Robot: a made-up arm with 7 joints. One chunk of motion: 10 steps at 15 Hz.
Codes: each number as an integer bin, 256 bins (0 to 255) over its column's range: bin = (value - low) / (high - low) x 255, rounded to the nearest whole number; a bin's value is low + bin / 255 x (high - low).
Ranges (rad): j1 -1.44..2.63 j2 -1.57..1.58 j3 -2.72..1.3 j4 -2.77..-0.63 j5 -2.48..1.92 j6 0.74..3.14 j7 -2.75..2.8
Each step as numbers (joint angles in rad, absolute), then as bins.
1 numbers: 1.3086 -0.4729 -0.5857 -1.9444 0.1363 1.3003 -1.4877
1 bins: 172 89 135 98 152 60 58
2 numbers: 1.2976 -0.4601 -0.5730 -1.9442 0.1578 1.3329 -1.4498
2 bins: 172 90 136 98 153 63 60
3 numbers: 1.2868 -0.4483 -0.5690 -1.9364 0.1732 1.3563 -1.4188
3 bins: 171 91 136 99 154 65 61
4 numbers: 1.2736 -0.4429 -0.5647 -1.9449 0.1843 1.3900 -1.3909
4 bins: 170 91 137 98 154 69 62
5 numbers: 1.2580 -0.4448 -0.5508 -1.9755 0.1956 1.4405 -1.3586
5 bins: 169 91 138 95 155 74 64
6 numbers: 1.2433 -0.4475 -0.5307 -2.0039 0.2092 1.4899 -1.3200
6 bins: 168 91 139 91 156 80 66
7 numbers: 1.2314 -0.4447 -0.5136 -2.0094 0.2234 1.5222 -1.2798
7 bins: 167 91 140 91 157 83 68
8 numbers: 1.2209 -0.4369 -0.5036 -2.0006 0.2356 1.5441 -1.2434
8 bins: 167 92 141 92 157 85 69
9 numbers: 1.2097 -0.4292 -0.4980 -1.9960 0.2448 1.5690 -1.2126
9 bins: 166 92 141 92 158 88 71
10 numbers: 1.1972 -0.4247 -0.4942 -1.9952 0.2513 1.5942 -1.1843
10 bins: 165 93 141 92 158 91 72
